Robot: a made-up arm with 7 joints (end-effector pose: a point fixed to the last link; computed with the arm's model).
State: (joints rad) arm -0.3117 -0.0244 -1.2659 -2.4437 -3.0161 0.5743 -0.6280
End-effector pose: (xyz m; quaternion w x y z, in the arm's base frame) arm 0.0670 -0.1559 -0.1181 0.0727 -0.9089 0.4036 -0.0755
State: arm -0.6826 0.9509 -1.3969 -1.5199 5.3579 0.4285 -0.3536
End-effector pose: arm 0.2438 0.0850 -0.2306 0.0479 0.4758 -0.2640 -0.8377
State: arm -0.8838 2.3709 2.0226 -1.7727 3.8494 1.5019 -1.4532
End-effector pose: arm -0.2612 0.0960 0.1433 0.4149 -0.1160 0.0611 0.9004
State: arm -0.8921 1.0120 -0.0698 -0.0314 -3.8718 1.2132 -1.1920
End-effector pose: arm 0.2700 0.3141 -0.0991 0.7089 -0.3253 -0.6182 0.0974
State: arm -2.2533 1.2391 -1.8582 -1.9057 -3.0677 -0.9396 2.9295
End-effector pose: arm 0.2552 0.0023 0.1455 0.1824 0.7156 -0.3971 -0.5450
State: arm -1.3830 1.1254 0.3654 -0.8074 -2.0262 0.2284 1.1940
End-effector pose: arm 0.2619 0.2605 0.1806 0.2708 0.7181 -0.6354 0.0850
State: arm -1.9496 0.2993 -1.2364 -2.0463 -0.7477 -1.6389 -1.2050
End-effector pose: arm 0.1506 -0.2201 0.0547 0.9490 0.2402 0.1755 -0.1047
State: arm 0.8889 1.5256 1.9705 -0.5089 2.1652 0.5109 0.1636
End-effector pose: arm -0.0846 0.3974 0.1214 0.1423 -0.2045 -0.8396 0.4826
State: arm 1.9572 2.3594 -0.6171 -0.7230 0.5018 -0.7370 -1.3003
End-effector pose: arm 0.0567 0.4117 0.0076 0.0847 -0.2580 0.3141 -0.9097
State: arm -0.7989 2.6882 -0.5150 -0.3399 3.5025 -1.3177 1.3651
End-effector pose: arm -0.1536 0.2280 0.3272 0.7418 0.4028 0.5035 0.1840
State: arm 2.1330 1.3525 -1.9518 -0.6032 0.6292 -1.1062 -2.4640
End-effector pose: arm -0.2351 0.2048 0.2827 0.2412 -0.6965 -0.2287 -0.6360
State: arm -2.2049 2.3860 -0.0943 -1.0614 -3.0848 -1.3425 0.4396
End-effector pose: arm -0.2161 0.2894 0.1557 0.7453 0.6214 0.2087 -0.1214
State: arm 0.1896 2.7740 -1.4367 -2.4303 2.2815 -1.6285 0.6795
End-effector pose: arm 0.0212 0.1952 0.0718 0.5771 0.0949 -0.7576 0.2897
